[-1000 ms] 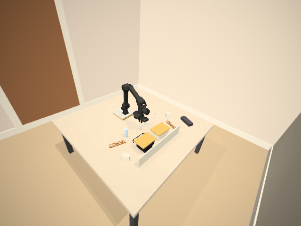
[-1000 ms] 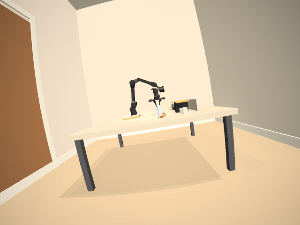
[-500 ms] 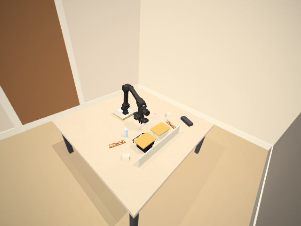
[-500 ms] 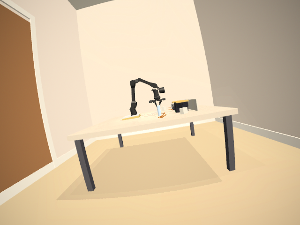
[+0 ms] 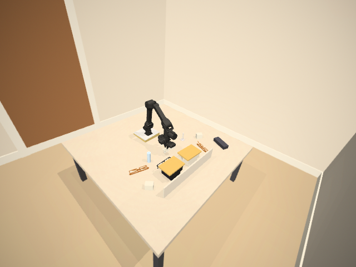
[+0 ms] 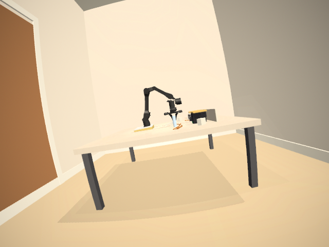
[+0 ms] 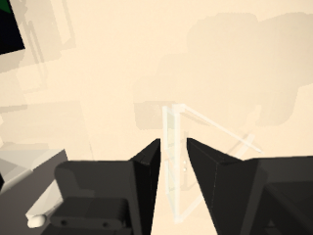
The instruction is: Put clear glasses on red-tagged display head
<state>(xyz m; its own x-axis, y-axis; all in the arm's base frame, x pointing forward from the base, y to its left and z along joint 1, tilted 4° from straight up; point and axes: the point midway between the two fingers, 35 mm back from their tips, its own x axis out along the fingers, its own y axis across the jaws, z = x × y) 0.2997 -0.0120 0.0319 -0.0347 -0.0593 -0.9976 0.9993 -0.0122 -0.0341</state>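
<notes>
Now: the clear stand 4 cm behind my gripper tip, 25 cm to the left of it and 2 cm below it. The rest, counted from my gripper tip: grey panel 33 cm ahead, 3 cm to the right, 1 cm above; then black display head 21 cm ahead, 15 cm to the right, 2 cm above; then pale display head 19 cm ahead, 7 cm to the left, 2 cm above.
</notes>
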